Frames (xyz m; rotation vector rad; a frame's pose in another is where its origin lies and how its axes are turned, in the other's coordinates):
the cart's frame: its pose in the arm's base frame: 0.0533 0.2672 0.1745 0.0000 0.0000 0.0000
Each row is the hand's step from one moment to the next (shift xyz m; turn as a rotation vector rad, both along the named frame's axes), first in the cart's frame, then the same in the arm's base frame.
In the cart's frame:
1: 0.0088 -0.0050 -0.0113 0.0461 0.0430 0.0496
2: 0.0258 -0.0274 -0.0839 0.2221 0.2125 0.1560
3: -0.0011 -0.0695 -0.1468 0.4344 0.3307 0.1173
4: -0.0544 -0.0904 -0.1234 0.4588 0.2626 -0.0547
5: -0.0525 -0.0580 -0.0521 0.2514 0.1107 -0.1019
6: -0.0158 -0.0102 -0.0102 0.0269 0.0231 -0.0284
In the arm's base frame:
1: 0.0088 -0.0050 -0.0113 0.0461 0.0430 0.0496
2: 0.0258 -0.0274 -0.0839 0.2221 0.2125 0.1560
3: -0.0011 -0.0695 -0.1468 0.4344 0.3307 0.1173
4: -0.0544 -0.0904 -0.1234 0.4588 0.2626 -0.0547
5: -0.0525 -0.0580 -0.0521 0.2514 0.1107 -0.1019
6: -0.0158 -0.0102 -0.0102 0.0269 0.0231 -0.0284

